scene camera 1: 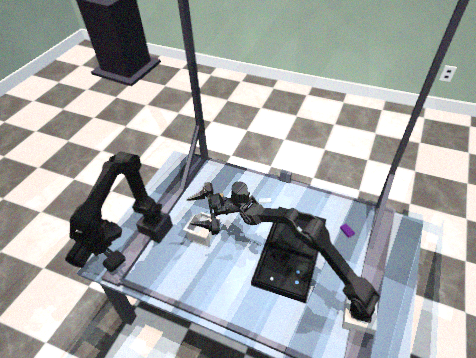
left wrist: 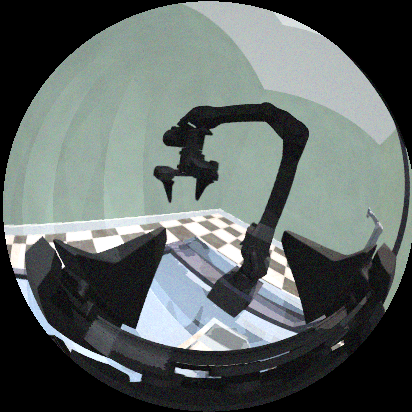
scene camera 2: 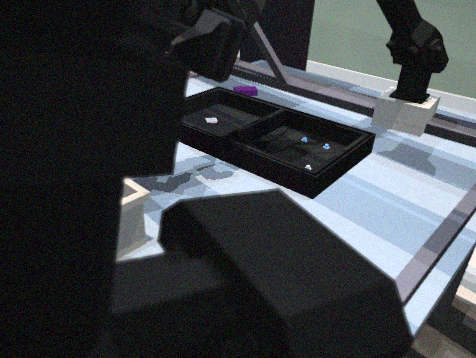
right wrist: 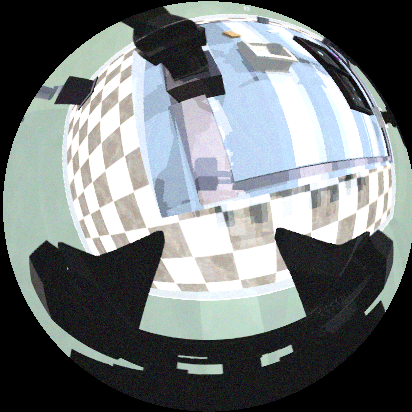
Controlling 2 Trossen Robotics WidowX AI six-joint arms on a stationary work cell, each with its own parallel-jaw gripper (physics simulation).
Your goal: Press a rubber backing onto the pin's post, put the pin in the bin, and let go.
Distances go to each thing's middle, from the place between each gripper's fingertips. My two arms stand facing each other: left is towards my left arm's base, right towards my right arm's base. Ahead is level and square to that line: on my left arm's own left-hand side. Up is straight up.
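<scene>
There is a black two-compartment tray (scene camera 2: pixel 264 138), and from my right hand it is 550 mm to the left, 410 mm behind and 170 mm below. As for the white bin (scene camera 2: pixel 132 235), my right gripper is 350 mm beyond it, 180 mm to the right of it and 150 mm higher than it.
Counted from my left hand, the black two-compartment tray is 350 mm to the left, 160 mm behind and 250 mm below. The white bin is 20 mm to the right of my left hand, 100 mm behind it and 230 mm below it.
</scene>
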